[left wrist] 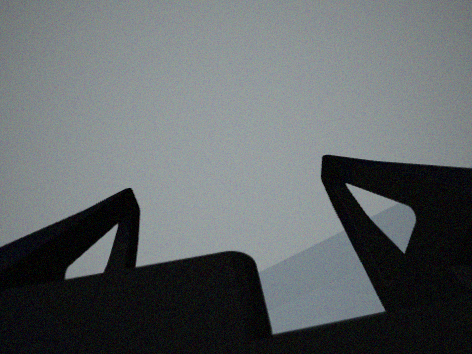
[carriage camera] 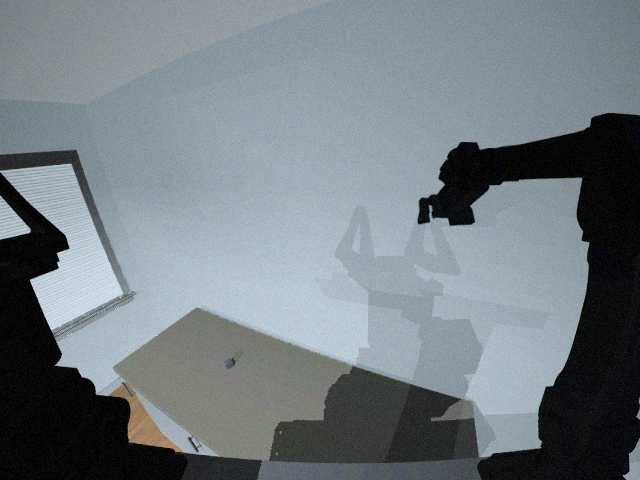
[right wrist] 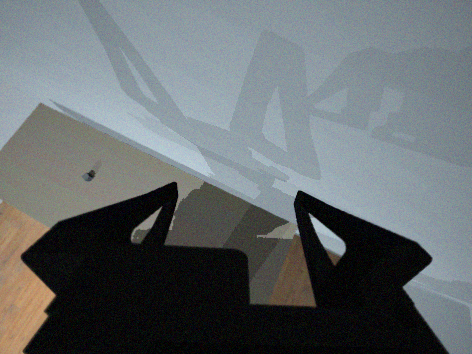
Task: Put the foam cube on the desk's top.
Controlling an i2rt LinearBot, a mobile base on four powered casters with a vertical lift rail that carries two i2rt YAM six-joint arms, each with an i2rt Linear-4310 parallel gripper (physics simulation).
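Where they show: left gripper, between the fingertips: (left wrist: 230, 182); right gripper, between the fingertips: (carriage camera: 434, 223) (right wrist: 237, 192); left arm's base, origin of its link: (carriage camera: 118, 476).
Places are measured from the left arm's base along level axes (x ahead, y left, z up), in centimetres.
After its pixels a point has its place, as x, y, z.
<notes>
No thing in these views can be told for certain as the foam cube, and I cannot tell whether the long low cabinet in view is the desk. My left gripper (left wrist: 230, 182) {3.1, -0.4, 43.5} is open, with wall and ceiling behind its fingers; part of it shows at the left edge of the carriage view. My right gripper (carriage camera: 431, 212) {51.0, -63.2, 21.6} (right wrist: 237, 192) {51.0, -63.2, 21.6} is open and empty. It is raised at the right of the carriage view, and in the right wrist view its fingers stand in front of the cabinet top and wall.
The cabinet's beige top (carriage camera: 191, 382) {56.5, 39.9, -63.3} (right wrist: 40, 145) {86.3, 59.6, -63.3} stands along the wall (carriage camera: 232, 232) {101.3, 21.5, 1.7} (right wrist: 390, 150) {57.6, -80.5, 16.6}. A small grey object (carriage camera: 230, 363) {67.0, 22.0, -60.4} (right wrist: 89, 175) {68.6, 21.9, -60.7} lies on it, too small to identify. A window (carriage camera: 77, 227) {127.8, 163.4, -0.1} is at left. Wooden floor (carriage camera: 149, 426) {73.0, 117.2, -154.4} (right wrist: 20, 260) {-3.8, 153.4, -154.3} shows beside the cabinet. Arm shadows fall on wall and top.
</notes>
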